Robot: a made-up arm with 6 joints. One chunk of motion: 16 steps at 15 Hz.
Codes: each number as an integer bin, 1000 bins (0 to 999) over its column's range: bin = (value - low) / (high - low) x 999, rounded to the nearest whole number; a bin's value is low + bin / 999 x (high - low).
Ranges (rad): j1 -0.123..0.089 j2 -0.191..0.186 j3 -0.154..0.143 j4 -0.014..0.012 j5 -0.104..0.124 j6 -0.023..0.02
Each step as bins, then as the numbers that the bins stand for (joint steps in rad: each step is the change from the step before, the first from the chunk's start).
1 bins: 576 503 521 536 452 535
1 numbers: -0.00077 -0.00118 0.00089 -0.00005 -0.00084 0.00003
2 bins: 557 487 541 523 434 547
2 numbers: -0.00480 -0.00722 0.00684 -0.00039 -0.00495 0.00054
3 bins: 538 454 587 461 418 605
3 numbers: -0.00883 -0.01967 0.02051 -0.00200 -0.00860 0.00304
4 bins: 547 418 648 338 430 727
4 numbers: -0.00692 -0.03326 0.03865 -0.00520 -0.00586 0.00829
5 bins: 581 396 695 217 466 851
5 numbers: 0.00030 -0.04156 0.05262 -0.00835 0.00235 0.01363
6 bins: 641 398 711 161 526 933
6 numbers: 0.01303 -0.04080 0.05738 -0.00981 0.01605 0.01716
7 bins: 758 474 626 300 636 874
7 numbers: 0.03786 -0.01212 0.03211 -0.00619 0.04115 0.01462
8 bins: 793 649 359 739 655 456
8 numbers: 0.04528 0.05392 -0.04727 0.00523 0.04549 -0.00337
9 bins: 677 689 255 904 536 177
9 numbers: 0.02067 0.06901 -0.07819 0.00953 0.01833 -0.01538
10 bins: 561 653 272 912 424 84
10 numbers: -0.00395 0.05543 -0.07314 0.00974 -0.00723 -0.01938
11 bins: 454 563 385 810 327 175
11 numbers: -0.02666 0.02146 -0.03954 0.00708 -0.02937 -0.01547
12 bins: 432 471 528 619 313 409
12 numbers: -0.03132 -0.01326 0.00297 0.00211 -0.03256 -0.00540
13 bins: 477 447 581 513 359 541
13 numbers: -0.02177 -0.02231 0.01873 -0.00065 -0.02207 0.00029
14 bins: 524 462 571 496 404 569
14 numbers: -0.01180 -0.01665 0.01576 -0.00109 -0.01180 0.00149
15 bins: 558 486 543 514 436 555
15 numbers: -0.00459 -0.00759 0.00743 -0.00062 -0.00449 0.00089
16 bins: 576 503 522 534 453 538
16 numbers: -0.00077 -0.00118 0.00119 -0.00010 -0.00061 0.00016
